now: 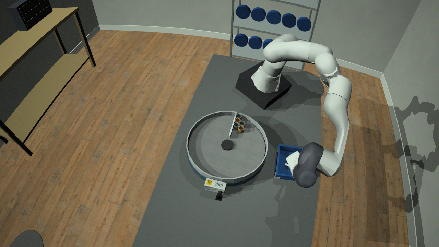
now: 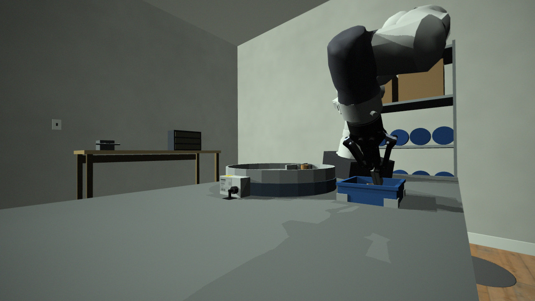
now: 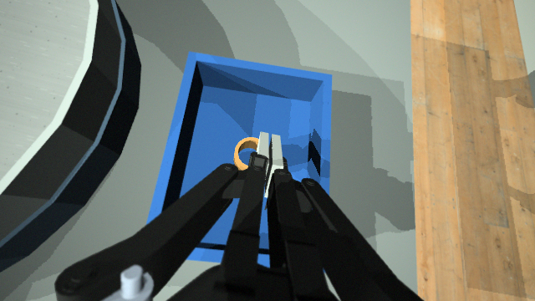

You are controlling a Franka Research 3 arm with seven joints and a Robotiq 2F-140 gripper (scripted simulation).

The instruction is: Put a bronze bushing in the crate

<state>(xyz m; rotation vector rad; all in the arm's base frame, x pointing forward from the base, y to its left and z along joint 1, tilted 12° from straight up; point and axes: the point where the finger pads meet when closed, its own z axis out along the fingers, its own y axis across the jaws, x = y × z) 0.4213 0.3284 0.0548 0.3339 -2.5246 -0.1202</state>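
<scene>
Now: hand 40 mm above the blue crate, 20 mm to the left of it and 10 mm past it. Round my hand: round turning table 360 mm to the right, 50 mm ahead, 10 mm below.
</scene>
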